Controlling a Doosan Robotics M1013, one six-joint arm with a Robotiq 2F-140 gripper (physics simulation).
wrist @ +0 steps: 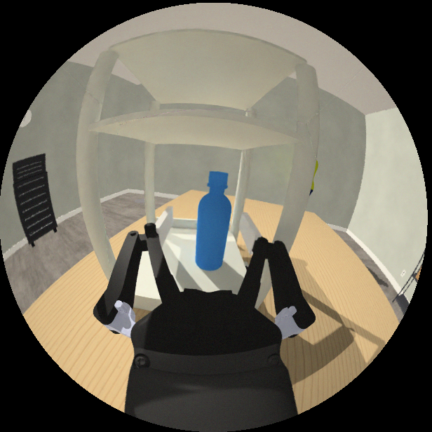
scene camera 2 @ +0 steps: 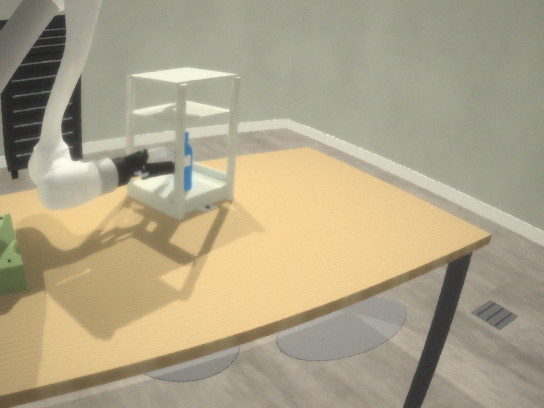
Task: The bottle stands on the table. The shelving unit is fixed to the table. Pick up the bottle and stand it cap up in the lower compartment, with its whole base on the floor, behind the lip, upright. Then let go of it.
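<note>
The blue bottle (scene camera 2: 188,177) (wrist: 212,235) stands upright, cap up, in the lower compartment of the white shelving unit (scene camera 2: 233,140) (wrist: 89,175). Its base rests on the compartment floor (scene camera 2: 210,187) (wrist: 175,255), behind the front lip (wrist: 146,301). In the scene view a corner post hides part of the bottle. My gripper (scene camera 2: 171,156) (wrist: 206,217) is open and empty. Its fingers reach into the compartment from the open front, below the middle shelf. In the wrist view the pads show left and right of the bottle with gaps; the palm is back from it.
The middle shelf (scene camera 2: 212,109) (wrist: 200,131) is above the bottle, and front posts flank my fingers. A green block-like object (scene camera 2: 12,270) is on the wooden table (scene camera 2: 325,240) at the far left of the scene view. A black slatted rack stands behind the arm.
</note>
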